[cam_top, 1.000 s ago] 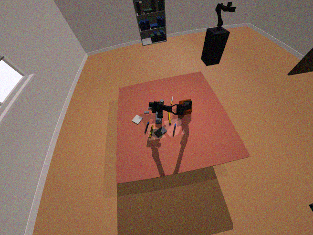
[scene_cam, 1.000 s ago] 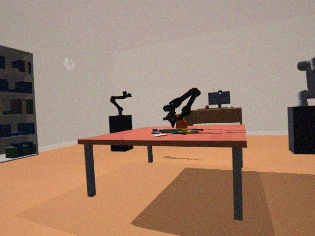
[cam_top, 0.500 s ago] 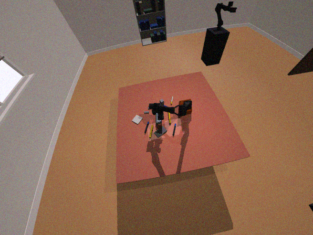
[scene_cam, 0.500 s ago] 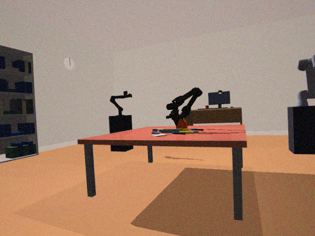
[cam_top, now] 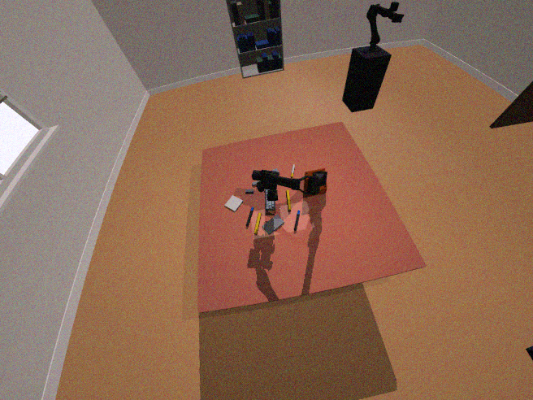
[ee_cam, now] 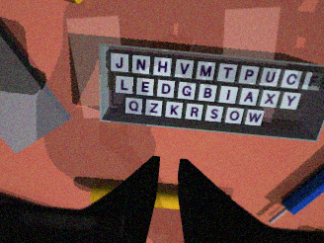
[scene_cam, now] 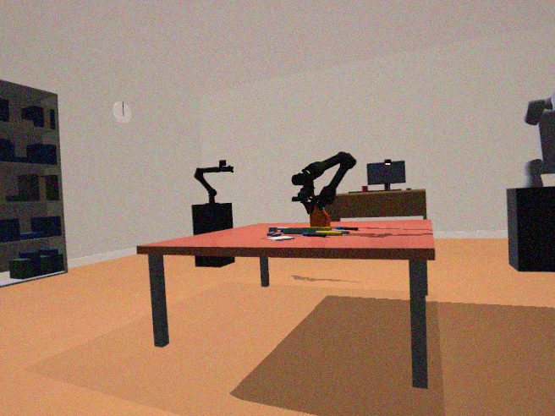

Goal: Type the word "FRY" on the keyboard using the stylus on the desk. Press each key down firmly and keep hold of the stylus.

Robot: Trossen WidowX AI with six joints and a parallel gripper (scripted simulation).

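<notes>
Now: the blue stylus 110 mm behind my gripper tip, 140 mm to the right of it and 90 mm below it. From my gripper tip the other things lie so: grey pad: 40 mm ahead, 160 mm to the left, 90 mm below; then yellow object: 140 mm ahead, 130 mm to the left, 90 mm below; then white pad: 280 mm ahead, 60 mm to the right, 90 mm below.
</notes>
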